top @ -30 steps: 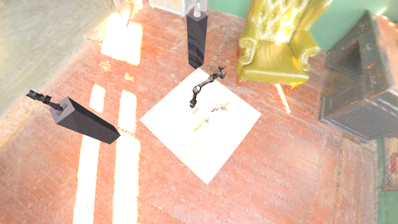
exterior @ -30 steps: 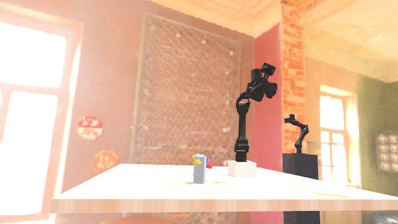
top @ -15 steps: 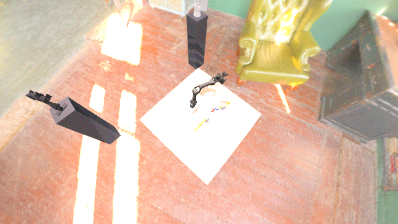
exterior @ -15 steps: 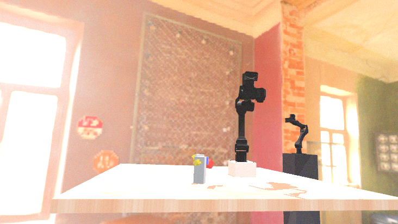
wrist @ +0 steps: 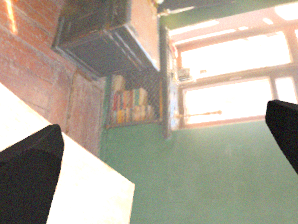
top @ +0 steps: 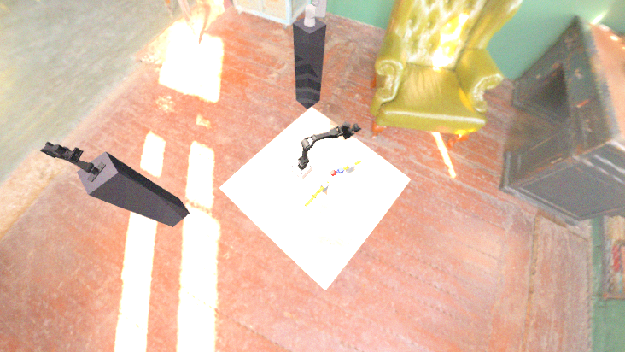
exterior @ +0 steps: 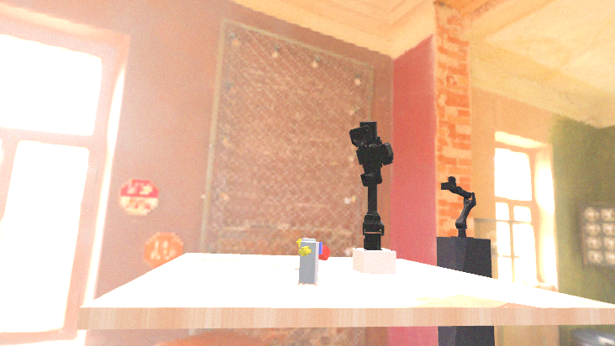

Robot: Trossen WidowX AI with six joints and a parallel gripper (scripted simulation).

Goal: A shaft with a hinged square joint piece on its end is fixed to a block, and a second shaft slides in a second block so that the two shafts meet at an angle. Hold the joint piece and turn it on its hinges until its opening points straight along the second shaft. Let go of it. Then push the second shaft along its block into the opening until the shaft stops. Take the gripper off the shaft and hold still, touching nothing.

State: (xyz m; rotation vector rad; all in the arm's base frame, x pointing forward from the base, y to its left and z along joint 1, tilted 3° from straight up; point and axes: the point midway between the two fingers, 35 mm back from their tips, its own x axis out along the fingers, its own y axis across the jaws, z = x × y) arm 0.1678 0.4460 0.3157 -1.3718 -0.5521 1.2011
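The red joint piece lies 60 mm ahead of my gripper tip, 320 mm to the right of it and 280 mm below it.
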